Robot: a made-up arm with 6 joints. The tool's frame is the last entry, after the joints. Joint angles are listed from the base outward. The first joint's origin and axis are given. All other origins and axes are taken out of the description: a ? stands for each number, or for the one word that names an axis. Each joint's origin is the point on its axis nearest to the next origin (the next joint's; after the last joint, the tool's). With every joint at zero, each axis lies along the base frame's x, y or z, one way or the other. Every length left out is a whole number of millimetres.
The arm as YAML. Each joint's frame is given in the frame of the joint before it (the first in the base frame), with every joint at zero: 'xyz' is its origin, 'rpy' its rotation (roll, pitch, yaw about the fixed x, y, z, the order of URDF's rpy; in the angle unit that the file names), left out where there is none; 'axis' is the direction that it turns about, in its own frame. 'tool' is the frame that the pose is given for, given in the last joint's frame.
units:
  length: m
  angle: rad
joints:
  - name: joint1
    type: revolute
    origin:
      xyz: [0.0, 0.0, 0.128]
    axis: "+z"
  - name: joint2
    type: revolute
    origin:
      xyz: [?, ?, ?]
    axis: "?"
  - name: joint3
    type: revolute
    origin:
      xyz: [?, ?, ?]
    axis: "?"
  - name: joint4
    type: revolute
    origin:
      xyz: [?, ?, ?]
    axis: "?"
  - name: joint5
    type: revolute
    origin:
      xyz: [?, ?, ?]
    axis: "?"
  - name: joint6
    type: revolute
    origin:
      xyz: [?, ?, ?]
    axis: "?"
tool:
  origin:
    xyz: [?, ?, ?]
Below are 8 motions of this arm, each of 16 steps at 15 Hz.
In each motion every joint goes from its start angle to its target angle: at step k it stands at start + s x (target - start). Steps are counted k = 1, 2, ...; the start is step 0. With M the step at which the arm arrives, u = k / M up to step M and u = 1 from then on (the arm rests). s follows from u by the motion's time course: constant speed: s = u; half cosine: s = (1 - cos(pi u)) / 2; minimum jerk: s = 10 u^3 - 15 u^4 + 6 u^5.
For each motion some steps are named. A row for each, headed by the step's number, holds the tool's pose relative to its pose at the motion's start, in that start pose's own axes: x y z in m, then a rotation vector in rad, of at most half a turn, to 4 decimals.
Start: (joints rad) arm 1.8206 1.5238 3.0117 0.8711 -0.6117 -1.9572
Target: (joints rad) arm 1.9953 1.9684 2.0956 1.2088 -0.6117 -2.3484
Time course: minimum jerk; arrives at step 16
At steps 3, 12, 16:
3: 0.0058 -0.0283 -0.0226 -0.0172 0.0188 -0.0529
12: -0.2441 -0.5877 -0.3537 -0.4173 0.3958 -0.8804
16: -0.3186 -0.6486 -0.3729 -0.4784 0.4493 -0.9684

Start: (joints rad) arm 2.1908 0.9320 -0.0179 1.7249 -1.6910 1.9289
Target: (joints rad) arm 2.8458 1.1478 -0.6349 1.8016 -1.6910 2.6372
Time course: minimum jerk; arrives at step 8
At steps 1, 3, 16:
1: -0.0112 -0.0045 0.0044 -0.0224 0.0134 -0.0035
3: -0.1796 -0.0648 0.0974 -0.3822 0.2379 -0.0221
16: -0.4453 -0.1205 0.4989 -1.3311 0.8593 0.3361

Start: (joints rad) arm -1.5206 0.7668 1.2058 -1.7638 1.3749 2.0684
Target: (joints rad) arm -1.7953 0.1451 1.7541 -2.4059 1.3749 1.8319
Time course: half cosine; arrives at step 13
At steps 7, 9, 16:
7: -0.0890 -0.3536 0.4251 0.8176 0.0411 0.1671
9: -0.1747 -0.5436 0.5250 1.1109 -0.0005 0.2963
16: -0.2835 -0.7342 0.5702 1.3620 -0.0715 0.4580

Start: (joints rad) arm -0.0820 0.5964 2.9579 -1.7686 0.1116 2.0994
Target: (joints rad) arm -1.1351 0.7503 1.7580 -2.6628 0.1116 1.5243
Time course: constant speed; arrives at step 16
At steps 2, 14, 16:
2: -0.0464 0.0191 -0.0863 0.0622 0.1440 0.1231
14: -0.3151 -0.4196 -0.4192 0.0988 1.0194 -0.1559
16: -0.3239 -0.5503 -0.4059 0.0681 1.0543 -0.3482

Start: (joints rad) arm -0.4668 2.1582 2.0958 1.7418 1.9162 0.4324
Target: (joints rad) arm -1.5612 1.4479 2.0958 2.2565 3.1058 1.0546
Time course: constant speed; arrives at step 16
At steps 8, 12, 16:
8: -0.4855 -0.3661 0.1743 -0.2583 -0.1604 0.3095
12: -0.6234 -0.5851 0.3481 -0.2219 -0.2335 0.4252
16: -0.6693 -0.8109 0.5358 -0.1066 -0.2551 0.4720

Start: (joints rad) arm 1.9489 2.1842 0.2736 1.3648 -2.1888 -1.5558
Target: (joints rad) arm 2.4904 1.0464 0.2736 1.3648 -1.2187 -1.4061
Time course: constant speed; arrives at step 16
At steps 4, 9, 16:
4: 0.0333 -0.2656 0.1340 0.2765 0.0088 0.2727
9: 0.0706 -0.6466 0.1623 0.6221 -0.1184 0.6382
16: 0.1644 -1.1405 -0.0519 1.0702 -0.5364 1.1359

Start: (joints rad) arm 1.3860 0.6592 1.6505 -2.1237 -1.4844 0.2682
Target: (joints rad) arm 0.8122 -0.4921 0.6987 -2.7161 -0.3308 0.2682
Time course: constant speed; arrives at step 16
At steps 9, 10, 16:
9: 0.1659 0.4243 0.0281 -0.1558 -0.7033 -0.0623
10: 0.1940 0.4611 0.0131 -0.1687 -0.7773 -0.0627
16: 0.3778 0.6073 -0.1371 -0.2201 -1.2029 -0.0444

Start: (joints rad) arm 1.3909 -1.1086 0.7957 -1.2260 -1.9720 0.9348
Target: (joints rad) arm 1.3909 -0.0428 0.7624 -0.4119 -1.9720 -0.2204
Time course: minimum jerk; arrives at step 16
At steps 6, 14, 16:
6: 0.0420 -0.2071 -0.1822 0.6544 0.1666 0.0237
14: 0.2769 -0.4614 -0.7728 2.0883 0.9661 -0.0612
16: 0.2838 -0.4621 -0.7868 2.1130 0.9922 -0.0682

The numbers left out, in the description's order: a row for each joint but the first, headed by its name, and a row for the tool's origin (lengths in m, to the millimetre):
joint2: xyz 0.0 0.0 0.0, axis +y
joint3: xyz 0.0 0.0 0.598, axis -y
joint4: xyz 0.523 0.0 0.0, axis -x
joint5: xyz 0.0 -0.166 0.0, axis -y
joint6: xyz 0.0 0.0 0.0, axis -x
tool: xyz 0.0 0.0 0.0

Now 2 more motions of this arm.
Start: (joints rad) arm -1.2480 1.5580 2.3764 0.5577 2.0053 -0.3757
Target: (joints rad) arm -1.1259 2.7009 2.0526 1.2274 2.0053 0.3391
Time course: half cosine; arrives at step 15
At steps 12, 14, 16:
12: -0.1167 0.8318 0.7021 0.5870 0.7451 -0.0510
14: -0.0736 0.8828 0.7937 0.6654 0.7737 -0.0524
16: -0.0674 0.8887 0.8056 0.6756 0.7769 -0.0528

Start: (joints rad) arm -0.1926 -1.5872 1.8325 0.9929 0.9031 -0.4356
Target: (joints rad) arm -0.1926 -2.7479 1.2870 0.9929 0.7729 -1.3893
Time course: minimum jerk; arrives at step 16
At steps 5, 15, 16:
5: 0.0779 -0.1114 0.1182 0.0995 -0.0612 -0.0321
15: 0.1499 -0.4277 0.8629 0.5577 -0.4014 -0.0458
16: 0.1494 -0.4280 0.8651 0.5590 -0.4024 -0.0455

